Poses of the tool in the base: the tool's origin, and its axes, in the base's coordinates. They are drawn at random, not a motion.
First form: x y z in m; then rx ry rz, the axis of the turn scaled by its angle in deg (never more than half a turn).
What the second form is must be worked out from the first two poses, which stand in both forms.
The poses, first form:
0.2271 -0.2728 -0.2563 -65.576 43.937 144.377
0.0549 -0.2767 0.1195 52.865 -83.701 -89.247
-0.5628 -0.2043 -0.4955 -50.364 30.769 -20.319
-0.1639 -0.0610 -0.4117 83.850 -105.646 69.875
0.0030 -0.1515 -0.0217 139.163 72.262 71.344
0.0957 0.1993 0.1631 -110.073 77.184 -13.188
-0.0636 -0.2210 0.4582 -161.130 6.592 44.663
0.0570 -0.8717 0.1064 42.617 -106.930 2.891
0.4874 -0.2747 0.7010 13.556 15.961 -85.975
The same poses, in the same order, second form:
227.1 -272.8 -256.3 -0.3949 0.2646 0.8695 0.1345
54.9 -276.7 119.5 0.3641 -0.5765 -0.6147 0.3964
-562.8 -204.3 -495.5 -0.4181 0.2554 -0.1687 0.8553
-163.9 -61.0 -411.7 0.5355 -0.6747 0.4462 0.2427
3.0 -151.5 -21.7 0.8060 0.4185 0.4132 0.0674
95.7 199.3 163.1 -0.7531 0.5280 -0.0902 0.3820
-63.6 -221.0 458.2 -0.9570 0.0392 0.2653 0.1103
57.0 -871.7 106.4 0.3124 -0.7838 0.0212 0.5362
487.4 -274.7 701.0 0.1069 0.1259 -0.6779 0.7164

